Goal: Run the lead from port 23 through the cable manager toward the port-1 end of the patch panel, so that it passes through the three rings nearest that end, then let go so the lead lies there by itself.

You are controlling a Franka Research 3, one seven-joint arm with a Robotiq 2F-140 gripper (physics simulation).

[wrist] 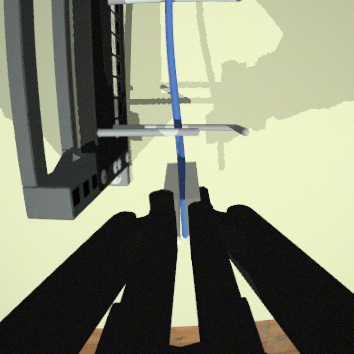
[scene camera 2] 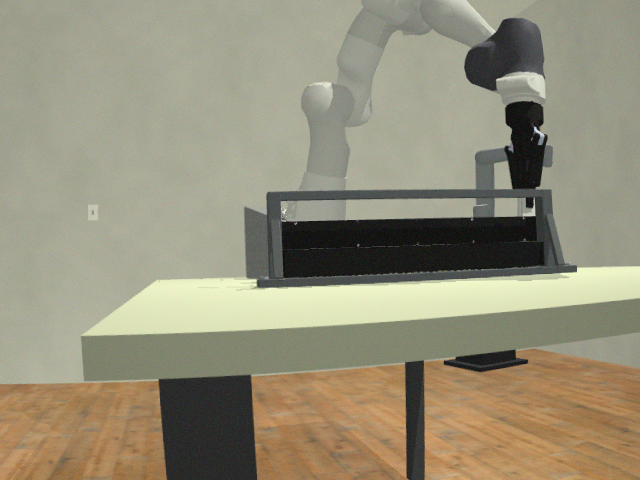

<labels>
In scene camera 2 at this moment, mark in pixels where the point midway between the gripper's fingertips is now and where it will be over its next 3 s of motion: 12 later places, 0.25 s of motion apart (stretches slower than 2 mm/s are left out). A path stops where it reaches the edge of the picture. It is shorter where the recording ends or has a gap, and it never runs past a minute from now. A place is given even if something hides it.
My gripper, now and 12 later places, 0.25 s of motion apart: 526,226; 529,225; 531,225; 529,244; 529,258; 529,258; 523,261; 517,262; 517,250; 526,217; 524,207; 535,165; 528,167
</labels>
